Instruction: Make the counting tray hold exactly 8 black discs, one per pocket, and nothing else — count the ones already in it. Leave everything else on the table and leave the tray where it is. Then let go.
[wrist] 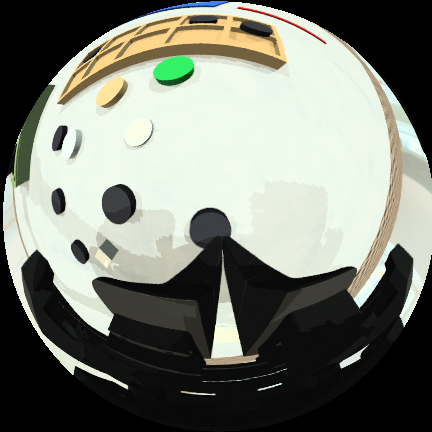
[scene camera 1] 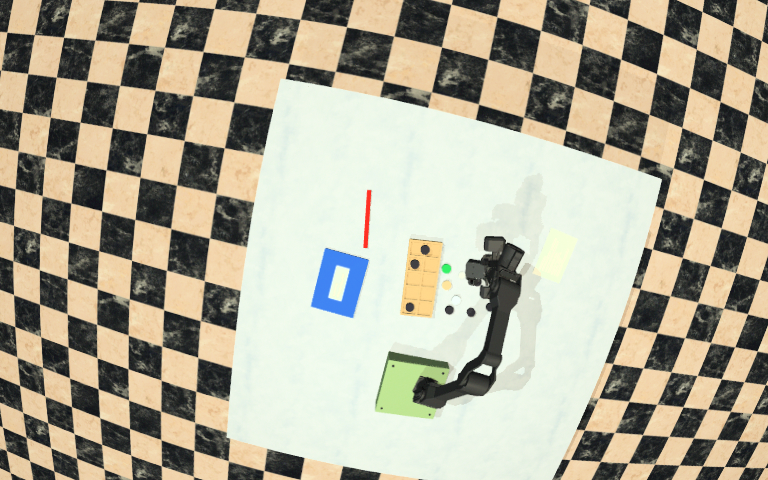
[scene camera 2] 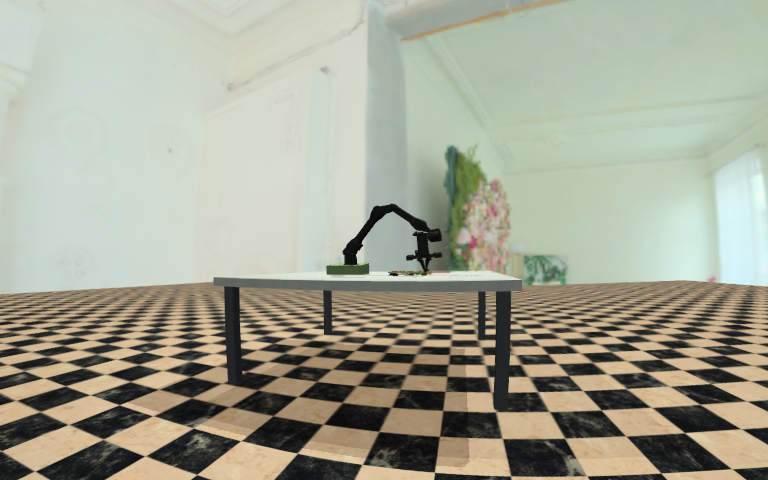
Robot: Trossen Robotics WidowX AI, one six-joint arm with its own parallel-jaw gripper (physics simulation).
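Observation:
The tan counting tray (scene camera 1: 412,277) (wrist: 200,49) holds three black discs: one (scene camera 1: 424,249) (wrist: 256,28) in an end pocket, one (scene camera 1: 414,263) (wrist: 203,19) diagonally beside it, one (scene camera 1: 409,306) (wrist: 92,54) at the other end. Several loose black discs lie on the table, among them one (scene camera 1: 449,309) (wrist: 59,138), another (scene camera 1: 470,311) (wrist: 58,201), a third (wrist: 80,251) and a nearer one (wrist: 119,204). My gripper (scene camera 2: 425,271) (wrist: 221,241) is shut and empty, low over the table. Its tips overlap the edge of another black disc (wrist: 210,225) in the wrist view; contact is unclear.
A green disc (scene camera 1: 446,268) (wrist: 174,70), a tan disc (scene camera 1: 446,284) (wrist: 111,92) and white discs (wrist: 138,131) (wrist: 72,144) lie beside the tray. A small square piece (wrist: 106,252) lies near the black discs. A blue frame (scene camera 1: 320,283), red strip (scene camera 1: 367,219) and pale yellow sheet (scene camera 1: 556,254) lie farther out.

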